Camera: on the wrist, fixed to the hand. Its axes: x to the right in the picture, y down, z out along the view.
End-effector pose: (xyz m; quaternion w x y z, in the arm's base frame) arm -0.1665 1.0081 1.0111 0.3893 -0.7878 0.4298 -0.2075
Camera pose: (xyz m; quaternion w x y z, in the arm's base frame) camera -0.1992 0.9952 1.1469 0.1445 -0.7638 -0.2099 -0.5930
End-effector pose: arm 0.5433 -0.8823 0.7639 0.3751 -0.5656 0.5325 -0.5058
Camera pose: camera 0.4561 -0.8488 0.8685 0.1150 0.6341 0.0212 0.7644
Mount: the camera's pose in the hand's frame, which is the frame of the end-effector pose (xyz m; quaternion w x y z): -0.0080 -0.0864 -0.1102 0.6908 0.1149 0.1649 -0.6945
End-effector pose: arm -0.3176 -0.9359 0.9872 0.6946 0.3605 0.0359 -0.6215
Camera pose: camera -0.3523 -0.8663 0.8705 0.0009 0.4064 0.3183 -0.8564
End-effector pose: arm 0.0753 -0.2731 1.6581 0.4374 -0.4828 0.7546 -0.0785
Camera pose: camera 0.0524 -0.3453 1.7762 0.1787 -0.7944 0.2491 -0.5243
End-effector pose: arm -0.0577 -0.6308 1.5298 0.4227 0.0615 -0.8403 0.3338
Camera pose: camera 0.0545 -0.6312 1.6140 0.6554 0.6196 -0.4297 0.0437
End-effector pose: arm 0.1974 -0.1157 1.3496 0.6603 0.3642 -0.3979 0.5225
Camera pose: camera 0.2969 -0.0364 1.2907 0.8428 0.5177 0.1470 0.0081
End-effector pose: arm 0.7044 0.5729 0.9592 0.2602 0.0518 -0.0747 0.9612
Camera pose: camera 0.7485 0.6615 0.8598 0.8538 -0.0409 0.1377 0.5005
